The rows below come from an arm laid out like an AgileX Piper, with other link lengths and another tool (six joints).
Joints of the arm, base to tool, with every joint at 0 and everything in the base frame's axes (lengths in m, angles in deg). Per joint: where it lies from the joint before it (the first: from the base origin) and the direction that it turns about. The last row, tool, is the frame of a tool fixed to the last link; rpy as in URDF.
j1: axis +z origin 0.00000 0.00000 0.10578
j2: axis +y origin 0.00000 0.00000 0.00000
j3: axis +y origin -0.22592 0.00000 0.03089
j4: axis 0.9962 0 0.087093 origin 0.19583 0.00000 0.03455
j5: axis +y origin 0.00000 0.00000 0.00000
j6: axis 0.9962 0 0.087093 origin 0.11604 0.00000 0.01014
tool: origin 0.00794 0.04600 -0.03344 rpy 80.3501 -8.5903 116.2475
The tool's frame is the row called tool.
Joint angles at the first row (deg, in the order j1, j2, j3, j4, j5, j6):
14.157 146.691 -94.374 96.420 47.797 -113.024
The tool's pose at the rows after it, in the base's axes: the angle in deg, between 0 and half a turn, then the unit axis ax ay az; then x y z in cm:
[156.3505 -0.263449 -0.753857 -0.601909 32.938 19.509 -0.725]
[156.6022 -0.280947 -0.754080 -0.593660 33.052 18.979 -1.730]
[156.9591 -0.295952 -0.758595 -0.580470 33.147 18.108 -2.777]
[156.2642 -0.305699 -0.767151 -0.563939 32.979 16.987 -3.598]
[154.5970 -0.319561 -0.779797 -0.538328 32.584 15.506 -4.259]
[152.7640 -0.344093 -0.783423 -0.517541 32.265 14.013 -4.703]
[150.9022 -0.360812 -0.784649 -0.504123 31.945 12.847 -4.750]
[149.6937 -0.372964 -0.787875 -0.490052 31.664 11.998 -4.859]
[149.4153 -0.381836 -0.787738 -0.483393 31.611 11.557 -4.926]
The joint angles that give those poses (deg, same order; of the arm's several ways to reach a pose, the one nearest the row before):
13.432 147.772 -94.421 96.358 46.861 -113.123
12.779 149.079 -94.421 96.358 45.709 -113.123
11.725 150.244 -94.422 95.228 44.508 -112.989
10.329 151.040 -94.419 91.897 44.209 -111.527
8.564 151.428 -94.423 85.675 44.070 -107.602
6.559 151.789 -94.420 80.055 44.244 -102.764
4.876 151.791 -94.419 75.526 45.291 -98.814
3.800 151.790 -94.420 71.854 45.751 -95.865
3.214 151.791 -94.421 70.283 45.684 -94.365

